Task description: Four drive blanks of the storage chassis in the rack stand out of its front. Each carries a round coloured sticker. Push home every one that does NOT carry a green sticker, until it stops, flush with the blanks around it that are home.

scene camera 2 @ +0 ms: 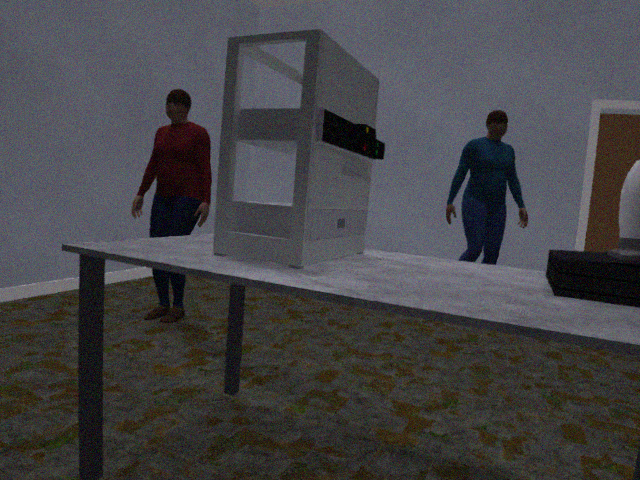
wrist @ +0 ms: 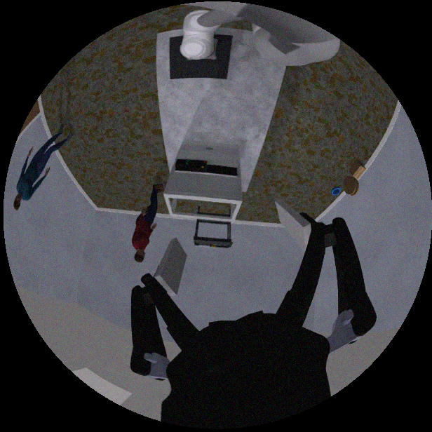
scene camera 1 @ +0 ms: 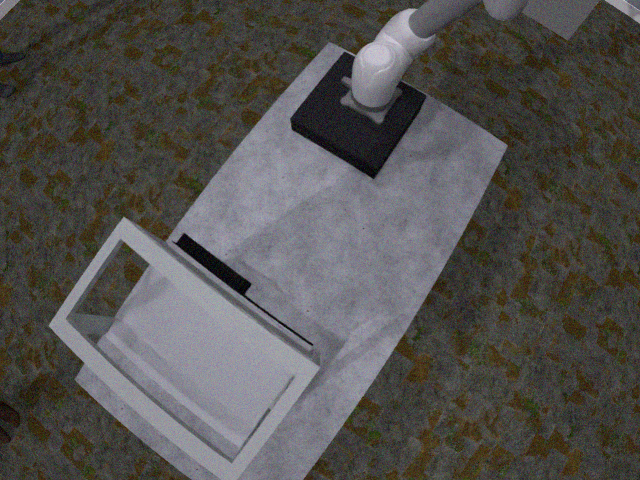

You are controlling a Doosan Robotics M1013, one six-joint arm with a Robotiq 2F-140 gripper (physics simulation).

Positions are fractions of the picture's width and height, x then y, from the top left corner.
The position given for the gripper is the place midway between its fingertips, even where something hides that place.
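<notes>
Rack (scene camera 1: 0.29,0.68), visible too in scene camera 2 (scene camera 2: 0.53,0.21). The gripper (wrist: 0.53,0.53), visible.
</notes>
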